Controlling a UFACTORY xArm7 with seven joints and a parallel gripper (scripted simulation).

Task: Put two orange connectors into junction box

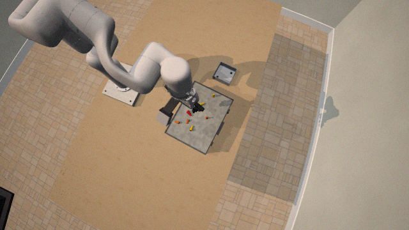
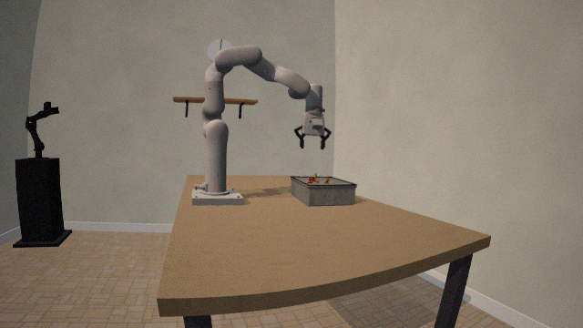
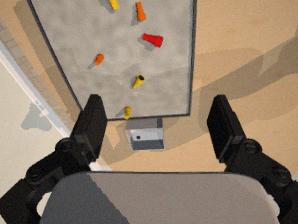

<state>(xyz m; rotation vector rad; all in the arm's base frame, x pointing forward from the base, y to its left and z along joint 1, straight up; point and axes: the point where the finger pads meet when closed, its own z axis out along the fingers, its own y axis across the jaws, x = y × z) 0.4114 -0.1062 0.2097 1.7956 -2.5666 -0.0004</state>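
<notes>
My gripper is now 6 cm short of the tool case and 18 cm above it. The rest, counted from my hand: junction box floor (13 cm ahead, 28 cm to the left, 24 cm below); then red connector (15 cm below).
</notes>
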